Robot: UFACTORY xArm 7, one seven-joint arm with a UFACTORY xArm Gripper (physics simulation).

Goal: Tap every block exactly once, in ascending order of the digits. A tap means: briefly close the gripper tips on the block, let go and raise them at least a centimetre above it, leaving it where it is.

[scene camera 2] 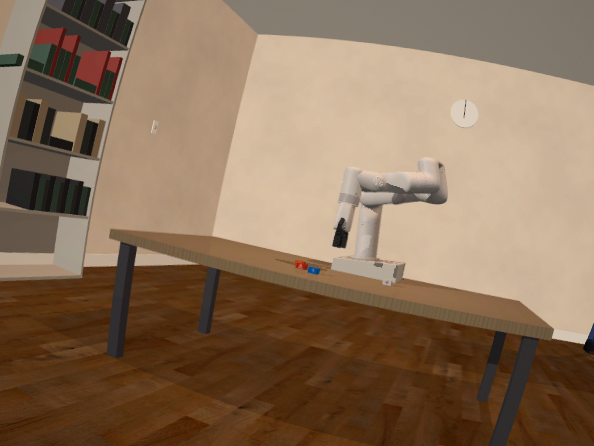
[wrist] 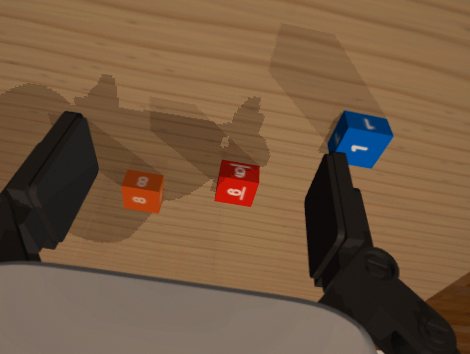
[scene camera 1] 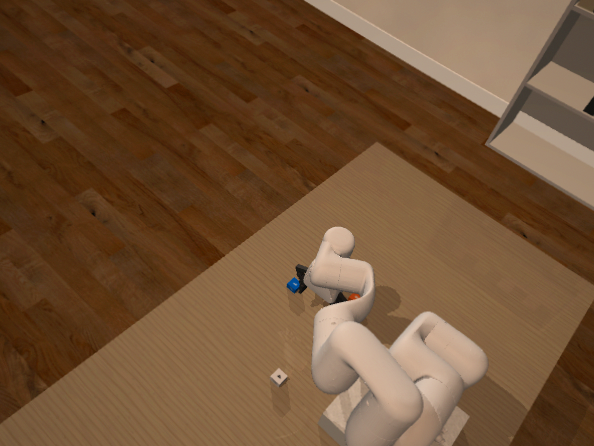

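A blue block (scene camera 1: 293,285) (scene camera 2: 313,270) (wrist: 362,141) marked 1 lies on the table, beside the right fingertip in the wrist view. A red block (scene camera 2: 301,265) (wrist: 237,184) marked 6 shows between the fingers in the wrist view; the arm hides it in scene camera 1. An orange block (scene camera 1: 354,297) (wrist: 143,192) marked 8 lies left of it in the wrist view, nearer the left finger. A white block (scene camera 1: 279,377) (scene camera 2: 387,282) with an unreadable dark mark lies apart, near the robot base. My gripper (scene camera 1: 321,289) (scene camera 2: 340,240) (wrist: 204,158) is open and empty, above the table.
The table (scene camera 1: 450,225) (scene camera 2: 450,299) (wrist: 225,30) carries the blocks and the robot base (scene camera 2: 360,269). The arm's folded links hang over part of the table in scene camera 1. A bookshelf (scene camera 1: 540,155) (scene camera 2: 70,247) stands on the floor away from the table.
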